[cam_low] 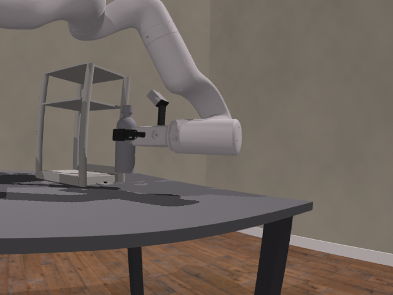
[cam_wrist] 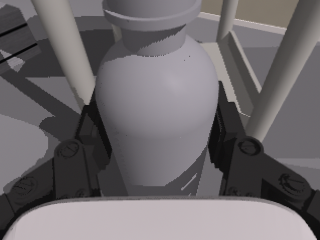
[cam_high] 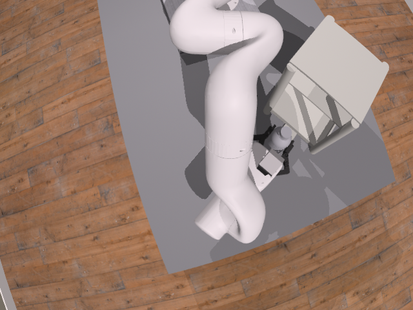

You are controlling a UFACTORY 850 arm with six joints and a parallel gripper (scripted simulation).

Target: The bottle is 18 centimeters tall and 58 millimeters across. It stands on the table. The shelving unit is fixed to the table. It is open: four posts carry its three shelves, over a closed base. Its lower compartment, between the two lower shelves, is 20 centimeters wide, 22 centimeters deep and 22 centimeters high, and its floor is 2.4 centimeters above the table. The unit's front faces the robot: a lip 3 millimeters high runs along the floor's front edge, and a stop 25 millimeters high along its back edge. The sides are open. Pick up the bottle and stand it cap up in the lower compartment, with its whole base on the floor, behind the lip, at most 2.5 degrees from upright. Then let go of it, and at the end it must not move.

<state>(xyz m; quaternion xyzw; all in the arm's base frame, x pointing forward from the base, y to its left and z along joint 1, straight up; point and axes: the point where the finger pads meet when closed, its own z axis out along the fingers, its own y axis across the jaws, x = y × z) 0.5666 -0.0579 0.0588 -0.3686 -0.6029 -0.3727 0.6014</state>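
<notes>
The shelving unit is 190 mm to the left of my hand, 80 mm behind it and 30 mm above it. Round my hand: grey bottle (20 mm above).
</notes>
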